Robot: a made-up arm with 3 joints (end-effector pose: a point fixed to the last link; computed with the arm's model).
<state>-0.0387 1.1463 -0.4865</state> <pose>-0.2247 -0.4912 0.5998 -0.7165 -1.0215 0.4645</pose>
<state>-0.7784 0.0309 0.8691</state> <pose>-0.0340 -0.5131 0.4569 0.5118 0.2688 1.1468</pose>
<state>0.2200 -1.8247 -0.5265</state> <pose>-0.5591 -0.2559 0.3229 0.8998 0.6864 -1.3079</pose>
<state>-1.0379 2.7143 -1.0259</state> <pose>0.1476 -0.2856 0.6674 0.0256 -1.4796 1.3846</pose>
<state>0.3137 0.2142 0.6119</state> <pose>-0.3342 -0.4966 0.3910 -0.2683 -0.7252 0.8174</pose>
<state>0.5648 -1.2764 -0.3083</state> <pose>-0.5228 -0.3121 0.1229 0.8069 -0.1768 -0.8842</pose>
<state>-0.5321 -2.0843 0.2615</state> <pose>-0.3586 -0.3029 0.5734 0.9160 0.8537 -1.2257</pose>
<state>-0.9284 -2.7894 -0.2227</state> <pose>-0.0822 -0.2443 0.7146 0.4178 1.7849 -2.2069</pose>
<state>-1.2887 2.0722 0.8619</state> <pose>0.2319 -0.2338 0.5018 0.0376 -0.3798 2.9764</pose>
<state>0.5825 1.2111 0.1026</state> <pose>-0.4292 -0.4086 0.4828 -1.2243 -1.2219 0.7072</pose>
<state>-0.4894 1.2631 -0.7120</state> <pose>-0.0300 -0.4903 0.6227 -0.5464 -0.7943 0.5503</pose>
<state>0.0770 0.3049 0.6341</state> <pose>-0.2642 -0.5066 0.4520 -0.2121 -0.5347 0.9781</pose>
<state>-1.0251 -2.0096 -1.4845</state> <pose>-0.0725 -0.3239 0.7002 -1.1010 2.2438 -1.8154</pose>
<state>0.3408 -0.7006 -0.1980</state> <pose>-0.4706 -0.4432 0.2313 0.3484 -0.3556 -0.5254</pose>
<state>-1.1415 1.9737 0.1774</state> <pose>0.2369 -0.2814 0.5536 -0.1398 -0.6002 2.1961</pose>
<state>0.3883 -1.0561 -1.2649</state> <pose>-0.5478 -0.3330 0.2347 0.3201 0.3793 -1.5993</pose>
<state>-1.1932 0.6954 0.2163</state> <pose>0.1951 -0.4780 0.4171 0.1615 0.3351 1.2697</pose>
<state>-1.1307 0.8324 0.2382</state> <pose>0.1978 -0.4623 0.4399 0.1110 0.2030 1.3871</pose>
